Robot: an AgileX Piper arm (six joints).
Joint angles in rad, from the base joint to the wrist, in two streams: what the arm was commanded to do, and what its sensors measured. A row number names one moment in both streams.
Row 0, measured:
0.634 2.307 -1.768 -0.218 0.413 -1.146
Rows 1 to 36, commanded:
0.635 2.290 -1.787 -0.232 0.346 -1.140
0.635 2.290 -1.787 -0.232 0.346 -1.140
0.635 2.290 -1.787 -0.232 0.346 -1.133
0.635 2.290 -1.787 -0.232 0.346 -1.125
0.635 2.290 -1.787 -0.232 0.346 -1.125
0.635 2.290 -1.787 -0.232 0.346 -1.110
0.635 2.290 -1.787 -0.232 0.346 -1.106
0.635 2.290 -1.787 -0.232 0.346 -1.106
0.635 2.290 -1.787 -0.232 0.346 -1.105
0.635 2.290 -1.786 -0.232 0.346 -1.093
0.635 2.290 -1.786 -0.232 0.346 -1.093
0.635 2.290 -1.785 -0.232 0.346 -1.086
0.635 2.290 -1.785 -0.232 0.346 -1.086
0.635 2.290 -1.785 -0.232 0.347 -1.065
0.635 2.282 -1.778 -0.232 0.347 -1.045
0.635 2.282 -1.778 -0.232 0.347 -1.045
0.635 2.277 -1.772 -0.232 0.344 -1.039
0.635 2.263 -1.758 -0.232 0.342 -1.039
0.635 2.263 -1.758 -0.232 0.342 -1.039
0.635 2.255 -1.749 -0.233 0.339 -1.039
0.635 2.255 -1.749 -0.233 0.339 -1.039
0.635 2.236 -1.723 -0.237 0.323 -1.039
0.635 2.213 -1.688 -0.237 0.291 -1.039
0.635 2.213 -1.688 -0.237 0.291 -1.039
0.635 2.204 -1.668 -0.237 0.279 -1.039
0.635 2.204 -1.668 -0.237 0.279 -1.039
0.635 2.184 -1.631 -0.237 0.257 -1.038
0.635 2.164 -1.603 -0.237 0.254 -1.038
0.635 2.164 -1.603 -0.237 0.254 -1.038
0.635 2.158 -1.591 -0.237 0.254 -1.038
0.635 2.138 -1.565 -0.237 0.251 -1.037
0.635 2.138 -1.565 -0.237 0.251 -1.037
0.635 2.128 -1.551 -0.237 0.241 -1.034
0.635 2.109 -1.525 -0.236 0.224 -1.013
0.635 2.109 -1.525 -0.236 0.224 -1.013
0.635 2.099 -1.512 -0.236 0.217 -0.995
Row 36, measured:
0.634 2.132 -1.543 -0.235 0.245 -1.037
